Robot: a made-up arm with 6 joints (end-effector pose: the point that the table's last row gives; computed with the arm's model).
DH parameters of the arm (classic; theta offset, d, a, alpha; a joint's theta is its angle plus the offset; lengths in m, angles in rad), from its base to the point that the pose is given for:
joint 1: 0 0.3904 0 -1.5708
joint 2: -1.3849 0 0.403 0
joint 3: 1.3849 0 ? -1.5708
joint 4: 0 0.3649 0 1.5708
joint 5: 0 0 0.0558 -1.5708
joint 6: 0 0.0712 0 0
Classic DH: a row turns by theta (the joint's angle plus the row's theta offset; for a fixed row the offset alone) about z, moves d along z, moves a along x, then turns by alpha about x.
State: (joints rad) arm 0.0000 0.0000 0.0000 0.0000 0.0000 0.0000
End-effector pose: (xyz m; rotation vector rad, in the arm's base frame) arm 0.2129 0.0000 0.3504 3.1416 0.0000 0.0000
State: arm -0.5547 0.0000 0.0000 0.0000 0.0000 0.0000
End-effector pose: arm 0.1810 -0.1121 0.3504 3.0215 -0.8602 0.0000
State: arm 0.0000 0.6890 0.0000 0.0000 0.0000 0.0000
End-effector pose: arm 0.1389 0.0000 0.2241 2.9570 0.0000 -1.0610
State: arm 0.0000 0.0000 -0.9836 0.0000 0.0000 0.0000
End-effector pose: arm 0.5142 0.0000 0.6601 2.7693 0.0000 1.4835
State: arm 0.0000 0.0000 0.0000 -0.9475 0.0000 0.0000
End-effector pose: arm 0.1897 0.0453 0.3504 2.7956 1.4333 0.0000
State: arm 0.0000 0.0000 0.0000 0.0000 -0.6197 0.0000
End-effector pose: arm 0.2439 0.0000 0.3960 2.9920 0.0000 0.9579
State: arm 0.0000 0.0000 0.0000 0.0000 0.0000 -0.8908
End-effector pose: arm 0.2129 0.0000 0.3504 2.8351 1.3535 0.0000
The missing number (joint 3, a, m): 0.0826
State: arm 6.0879 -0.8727 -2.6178 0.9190 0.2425 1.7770
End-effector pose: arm -0.5033 0.0695 1.0866 -0.1666 -0.2271 -0.6702
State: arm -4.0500 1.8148 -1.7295 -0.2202 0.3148 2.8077
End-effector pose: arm -0.2762 0.3431 -0.2354 2.8452 -0.5050 0.4951
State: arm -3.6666 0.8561 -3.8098 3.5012 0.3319 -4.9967
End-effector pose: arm -0.3324 0.1805 1.0464 -0.1910 0.0654 -2.0258
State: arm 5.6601 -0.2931 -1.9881 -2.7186 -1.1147 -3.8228
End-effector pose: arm 0.1983 -0.0977 1.0183 2.3267 0.1437 1.5826
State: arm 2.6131 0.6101 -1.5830 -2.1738 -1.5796 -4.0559
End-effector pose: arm -0.5189 0.2355 0.5338 0.0871 -2.5341 1.5084
